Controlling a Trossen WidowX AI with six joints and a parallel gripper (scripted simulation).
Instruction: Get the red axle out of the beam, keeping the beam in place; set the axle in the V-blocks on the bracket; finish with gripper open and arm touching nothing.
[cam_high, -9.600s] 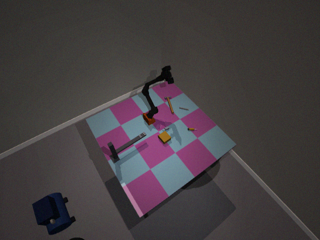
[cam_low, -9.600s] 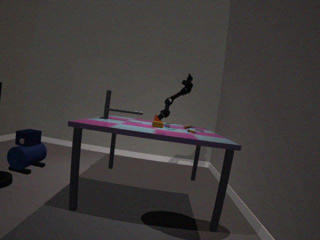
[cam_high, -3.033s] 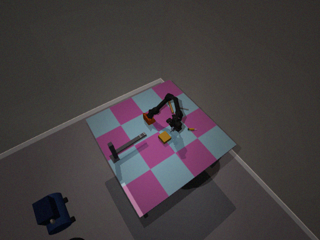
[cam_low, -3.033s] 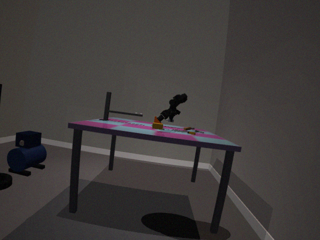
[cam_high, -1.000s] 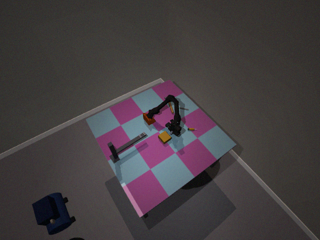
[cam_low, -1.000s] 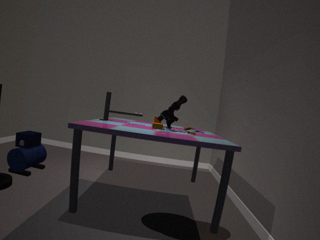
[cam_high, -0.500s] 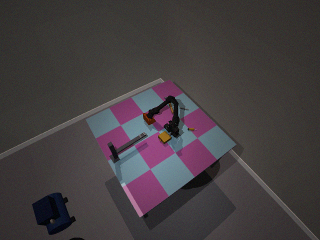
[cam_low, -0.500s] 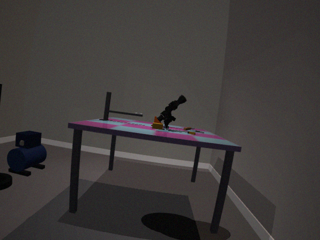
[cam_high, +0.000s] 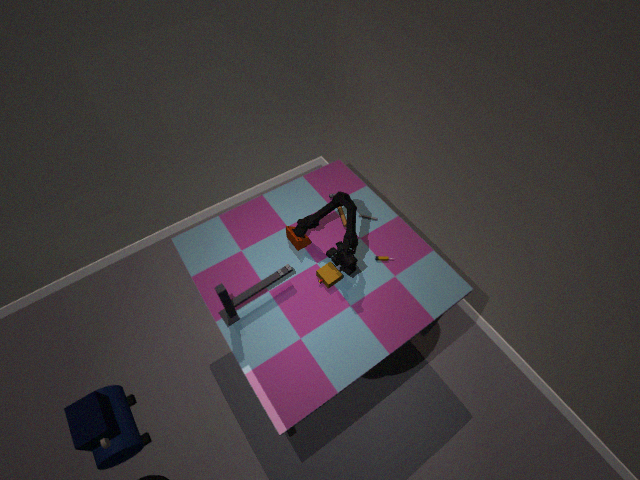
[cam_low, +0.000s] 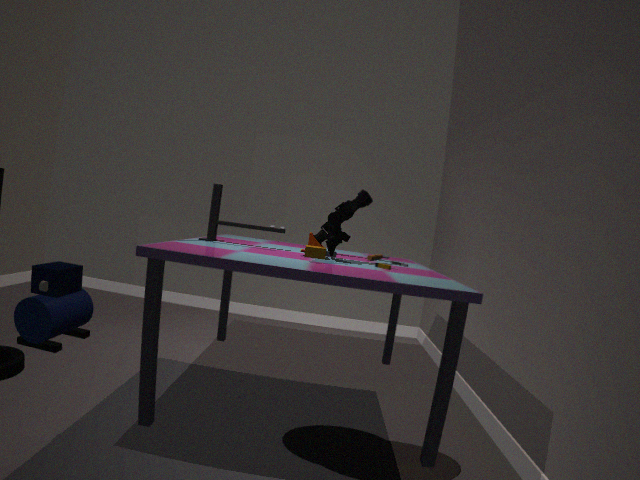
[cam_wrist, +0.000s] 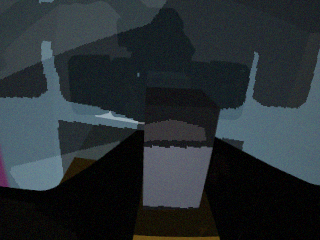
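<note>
Now: gripper tip 8 cm to the left of the yellow block, 1 cm below it and 1 cm short of it. Also, from my gripper tip: screwdriver 27 cm to the left, 7 cm ahead, 1 cm below; then grey rod 37 cm to the left, 24 cm behind, 1 cm below.
</note>
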